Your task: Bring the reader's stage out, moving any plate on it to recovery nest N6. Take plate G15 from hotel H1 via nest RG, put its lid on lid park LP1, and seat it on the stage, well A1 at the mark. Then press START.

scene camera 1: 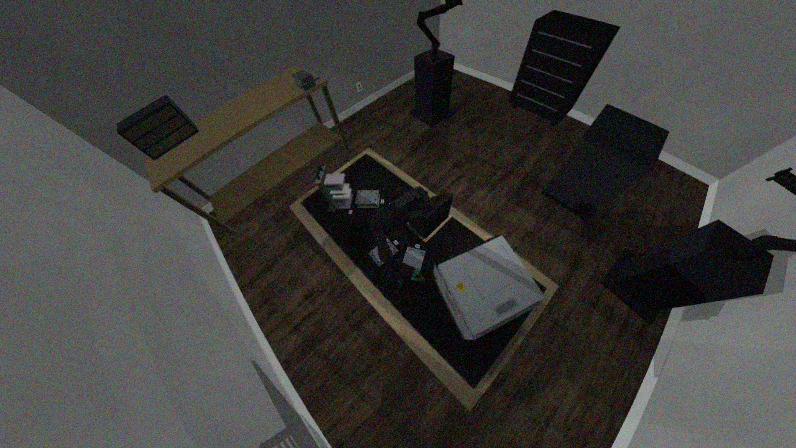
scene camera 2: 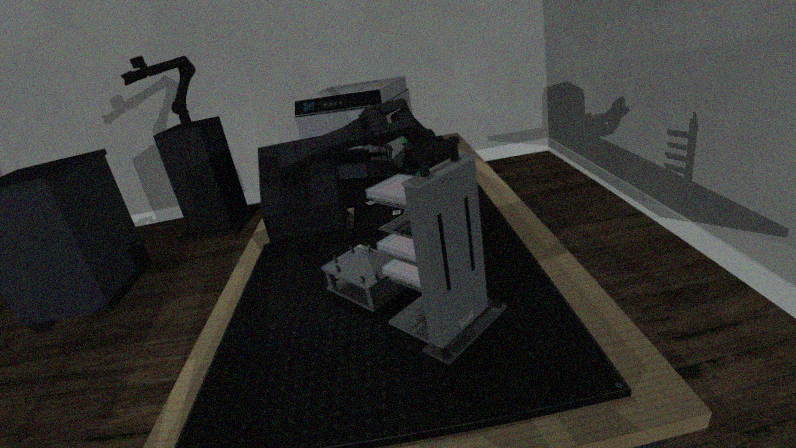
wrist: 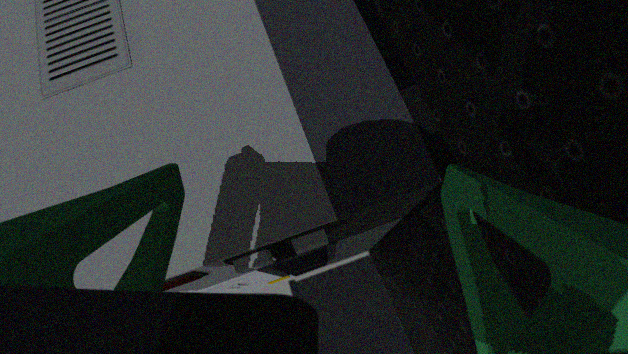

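Seen in the pictures: gripper, fingertip midpoint: (scene camera 1: 424,279) (scene camera 2: 404,158) (wrist: 312,178); arm's base at its link origin: (scene camera 1: 429,205) (scene camera 2: 294,178).
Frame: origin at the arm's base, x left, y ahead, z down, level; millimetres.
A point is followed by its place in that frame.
Observation:
The pale box-shaped reader (scene camera 1: 490,283) {x 566, y 156, z -176 mm} (scene camera 2: 350,125) (wrist: 200,100) {x 411, y 291, z 41 mm} stands at one end of the table. My green-fingered gripper (scene camera 1: 416,274) {x 316, y 323, z 82 mm} (wrist: 312,178) {x 316, y 323, z 82 mm} is open and empty beside the reader's front edge, fingers wide apart. In the wrist view a dark slot and a thin white bar (wrist: 330,266) {x 421, y -72, z 86 mm} show at that edge; whether this is the stage is unclear. The plate hotel (scene camera 1: 338,192) (scene camera 2: 445,250) {x -612, y 416, z -25 mm} stands at the other end, holding several pale plates. A clear nest (scene camera 1: 367,198) {x -388, y 243, z 98 mm} (scene camera 2: 359,272) {x -438, y 231, z 98 mm} stands beside it. A pale flat piece (scene camera 1: 413,257) {x 156, y 270, z 146 mm} lies near the gripper. Labels are unreadable.
The dark arm and its black base block (scene camera 1: 437,214) {x 91, y 18, z -25 mm} (scene camera 2: 300,189) {x -35, y 21, z 27 mm} stand at the table's long edge. Two small pale pieces (scene camera 1: 376,255) {x -11, y 444, z 149 mm} (scene camera 1: 392,246) {x 8, y 325, z 149 mm} lie near the arm. A wooden bench (scene camera 1: 233,122), dark cabinets (scene camera 1: 607,155) and pedestals with other arms (scene camera 1: 433,83) (scene camera 2: 197,172) stand around the table.

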